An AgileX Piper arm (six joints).
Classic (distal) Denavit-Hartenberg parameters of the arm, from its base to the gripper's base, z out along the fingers. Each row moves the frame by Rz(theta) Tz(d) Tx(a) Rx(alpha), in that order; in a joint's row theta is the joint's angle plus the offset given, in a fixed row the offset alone. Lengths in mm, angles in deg.
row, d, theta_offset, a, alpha
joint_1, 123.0, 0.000, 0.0, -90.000
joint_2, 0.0, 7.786, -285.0, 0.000
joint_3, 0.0, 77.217, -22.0, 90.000
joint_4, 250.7, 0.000, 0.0, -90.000
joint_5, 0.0, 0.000, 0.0, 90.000
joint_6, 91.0, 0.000, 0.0, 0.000
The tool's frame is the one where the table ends.
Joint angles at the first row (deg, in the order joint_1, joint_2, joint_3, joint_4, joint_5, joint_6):
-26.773 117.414 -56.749 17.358 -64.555 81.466
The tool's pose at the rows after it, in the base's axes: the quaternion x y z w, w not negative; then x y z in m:
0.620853 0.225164 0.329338 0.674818 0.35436 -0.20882 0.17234
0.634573 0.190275 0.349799 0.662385 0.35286 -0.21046 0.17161
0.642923 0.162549 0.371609 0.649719 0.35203 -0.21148 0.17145
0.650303 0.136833 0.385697 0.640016 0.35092 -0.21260 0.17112
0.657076 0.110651 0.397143 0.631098 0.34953 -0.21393 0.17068
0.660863 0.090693 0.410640 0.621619 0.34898 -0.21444 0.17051
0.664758 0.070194 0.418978 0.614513 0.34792 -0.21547 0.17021
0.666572 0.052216 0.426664 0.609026 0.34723 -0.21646 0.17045
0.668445 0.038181 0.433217 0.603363 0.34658 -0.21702 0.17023
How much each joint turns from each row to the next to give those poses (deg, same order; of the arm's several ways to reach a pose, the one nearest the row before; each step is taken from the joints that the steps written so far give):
0.000 0.143 -0.093 1.664 -0.108 3.947
0.001 0.042 -0.001 1.591 0.000 4.221
-0.075 -0.001 0.001 0.558 0.000 4.133
-0.001 0.000 -0.002 1.122 0.002 3.014
0.000 0.001 0.001 1.371 -0.002 2.705
0.001 -0.001 0.000 0.541 0.001 2.727
0.000 0.000 -0.016 1.073 0.000 2.056
-0.001 0.000 -0.100 0.903 -0.087 1.764
0.001 0.000 0.000 0.620 0.000 1.553

